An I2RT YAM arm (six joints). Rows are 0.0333 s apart.
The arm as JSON. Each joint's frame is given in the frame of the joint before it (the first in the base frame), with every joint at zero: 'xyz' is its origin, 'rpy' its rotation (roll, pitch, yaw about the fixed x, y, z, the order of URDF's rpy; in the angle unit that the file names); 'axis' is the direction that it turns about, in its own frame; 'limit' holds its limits. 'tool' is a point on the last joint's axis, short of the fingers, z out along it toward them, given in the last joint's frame.
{
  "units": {
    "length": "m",
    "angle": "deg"
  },
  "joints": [
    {
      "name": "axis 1",
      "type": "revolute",
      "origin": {
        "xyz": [
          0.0,
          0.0,
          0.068
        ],
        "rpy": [
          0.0,
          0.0,
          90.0
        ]
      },
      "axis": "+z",
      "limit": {
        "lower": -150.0,
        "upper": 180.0
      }
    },
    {
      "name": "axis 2",
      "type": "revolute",
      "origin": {
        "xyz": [
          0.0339,
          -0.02,
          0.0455
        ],
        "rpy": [
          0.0,
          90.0,
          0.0
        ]
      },
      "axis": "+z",
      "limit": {
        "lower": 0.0,
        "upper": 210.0
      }
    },
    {
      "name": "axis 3",
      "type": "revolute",
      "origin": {
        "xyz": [
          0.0,
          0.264,
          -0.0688
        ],
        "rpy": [
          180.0,
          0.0,
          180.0
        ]
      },
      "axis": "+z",
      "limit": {
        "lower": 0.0,
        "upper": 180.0
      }
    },
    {
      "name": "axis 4",
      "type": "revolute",
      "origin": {
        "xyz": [
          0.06,
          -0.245,
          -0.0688
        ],
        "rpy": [
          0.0,
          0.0,
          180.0
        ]
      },
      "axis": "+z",
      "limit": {
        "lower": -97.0,
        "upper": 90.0
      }
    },
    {
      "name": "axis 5",
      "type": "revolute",
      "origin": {
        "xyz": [
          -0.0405,
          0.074,
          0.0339
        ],
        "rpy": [
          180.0,
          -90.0,
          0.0
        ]
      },
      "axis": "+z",
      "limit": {
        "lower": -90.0,
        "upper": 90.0
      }
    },
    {
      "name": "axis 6",
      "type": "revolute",
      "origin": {
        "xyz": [
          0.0,
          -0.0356,
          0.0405
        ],
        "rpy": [
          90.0,
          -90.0,
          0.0
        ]
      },
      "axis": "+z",
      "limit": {
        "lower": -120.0,
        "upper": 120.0
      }
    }
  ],
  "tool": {
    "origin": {
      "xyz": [
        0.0,
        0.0,
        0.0
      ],
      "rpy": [
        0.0,
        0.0,
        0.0
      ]
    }
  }
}
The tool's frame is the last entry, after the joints.
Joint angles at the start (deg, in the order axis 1, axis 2, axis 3, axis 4, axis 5, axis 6):
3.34, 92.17, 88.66, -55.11, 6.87, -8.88
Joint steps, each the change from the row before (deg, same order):
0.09, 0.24, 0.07, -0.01, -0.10, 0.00
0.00, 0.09, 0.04, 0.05, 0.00, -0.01
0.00, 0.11, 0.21, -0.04, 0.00, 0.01
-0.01, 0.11, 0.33, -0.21, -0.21, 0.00
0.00, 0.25, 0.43, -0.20, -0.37, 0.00
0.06, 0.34, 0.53, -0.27, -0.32, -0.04
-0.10, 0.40, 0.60, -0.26, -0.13, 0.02
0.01, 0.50, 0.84, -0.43, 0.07, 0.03
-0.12, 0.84, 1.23, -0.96, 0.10, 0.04
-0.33, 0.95, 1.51, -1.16, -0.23, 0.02
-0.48, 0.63, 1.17, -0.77, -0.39, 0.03
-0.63, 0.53, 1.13, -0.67, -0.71, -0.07
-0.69, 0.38, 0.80, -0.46, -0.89, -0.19
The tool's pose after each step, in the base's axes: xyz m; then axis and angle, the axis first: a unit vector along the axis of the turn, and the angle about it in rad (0 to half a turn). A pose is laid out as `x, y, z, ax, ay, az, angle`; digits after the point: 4 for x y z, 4 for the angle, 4 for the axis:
0.3357, 0.0159, 0.3279, -0.0906, 0.9933, -0.0722, 2.6043
0.3362, 0.0159, 0.3276, -0.0906, 0.9933, -0.0722, 2.6043
0.3367, 0.0160, 0.3281, -0.0905, 0.9933, -0.0722, 2.6032
0.3371, 0.0161, 0.3290, -0.0909, 0.9934, -0.0704, 2.6028
0.3380, 0.0164, 0.3297, -0.0919, 0.9935, -0.0672, 2.6028
0.3393, 0.0170, 0.3304, -0.0936, 0.9935, -0.0643, 2.6038
0.3409, 0.0166, 0.3310, -0.0929, 0.9937, -0.0633, 2.6048
0.3428, 0.0167, 0.3323, -0.0926, 0.9937, -0.0638, 2.6064
0.3454, 0.0161, 0.3331, -0.0912, 0.9937, -0.0646, 2.6165
0.3483, 0.0144, 0.3345, -0.0890, 0.9940, -0.0631, 2.6270
0.3504, 0.0118, 0.3363, -0.0856, 0.9945, -0.0606, 2.6311
0.3522, 0.0084, 0.3384, -0.0824, 0.9950, -0.0560, 2.6321
0.3536, 0.0047, 0.3399, -0.0802, 0.9955, -0.0502, 2.6325

